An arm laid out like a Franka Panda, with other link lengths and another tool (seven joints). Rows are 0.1 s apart.
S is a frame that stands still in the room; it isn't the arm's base.
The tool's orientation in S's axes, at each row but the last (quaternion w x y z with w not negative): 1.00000, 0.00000, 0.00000, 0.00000; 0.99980, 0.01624, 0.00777, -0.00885; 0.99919, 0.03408, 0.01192, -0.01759; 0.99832, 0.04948, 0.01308, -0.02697; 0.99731, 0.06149, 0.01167, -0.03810
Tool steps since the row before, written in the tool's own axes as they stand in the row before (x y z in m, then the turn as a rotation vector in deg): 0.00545, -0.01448, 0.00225, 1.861, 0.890, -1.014; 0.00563, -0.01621, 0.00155, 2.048, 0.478, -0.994; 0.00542, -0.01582, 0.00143, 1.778, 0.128, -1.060; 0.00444, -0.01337, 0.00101, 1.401, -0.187, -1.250; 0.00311, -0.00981, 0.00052, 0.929, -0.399, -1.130
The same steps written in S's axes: 0.00545, -0.01448, 0.00225, 1.861, 0.890, -1.014; 0.00536, -0.01635, 0.00094, 2.041, 0.474, -1.010; 0.00488, -0.01606, 0.00022, 1.757, 0.139, -1.093; 0.00372, -0.01362, -0.00043, 1.359, -0.135, -1.302; 0.00235, -0.01000, -0.00077, 0.874, -0.324, -1.196
